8 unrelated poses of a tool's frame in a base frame.
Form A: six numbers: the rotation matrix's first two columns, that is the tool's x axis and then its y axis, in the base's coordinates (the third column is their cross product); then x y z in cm.
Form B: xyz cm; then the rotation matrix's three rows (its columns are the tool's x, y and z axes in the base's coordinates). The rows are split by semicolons. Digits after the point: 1 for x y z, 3 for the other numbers.
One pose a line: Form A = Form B
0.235 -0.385 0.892 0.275 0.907 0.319 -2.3 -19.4 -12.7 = -2.3 -19.4 -12.7; 0.235 0.275 -0.932; -0.385 0.907 0.170; 0.892 0.319 0.319
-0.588 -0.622 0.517 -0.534 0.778 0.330 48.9 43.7 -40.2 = 48.9 43.7 -40.2; -0.588 -0.534 -0.607; -0.622 0.778 -0.082; 0.517 0.330 -0.790
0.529 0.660 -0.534 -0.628 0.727 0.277 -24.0 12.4 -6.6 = -24.0 12.4 -6.6; 0.529 -0.628 0.571; 0.660 0.727 0.189; -0.534 0.277 0.799
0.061 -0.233 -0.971 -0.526 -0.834 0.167 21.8 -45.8 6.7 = 21.8 -45.8 6.7; 0.061 -0.526 -0.849; -0.233 -0.834 0.501; -0.971 0.167 -0.173
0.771 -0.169 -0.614 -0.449 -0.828 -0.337 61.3 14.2 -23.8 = 61.3 14.2 -23.8; 0.771 -0.449 -0.451; -0.169 -0.828 0.536; -0.614 -0.337 -0.714
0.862 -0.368 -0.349 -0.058 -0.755 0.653 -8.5 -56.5 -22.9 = -8.5 -56.5 -22.9; 0.862 -0.058 -0.504; -0.368 -0.755 -0.543; -0.349 0.653 -0.672
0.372 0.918 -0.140 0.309 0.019 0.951 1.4 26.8 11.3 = 1.4 26.8 11.3; 0.372 0.309 0.876; 0.918 0.019 -0.397; -0.140 0.951 -0.277
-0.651 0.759 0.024 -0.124 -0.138 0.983 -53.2 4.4 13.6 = -53.2 4.4 13.6; -0.651 -0.124 0.749; 0.759 -0.138 0.637; 0.024 0.983 0.184
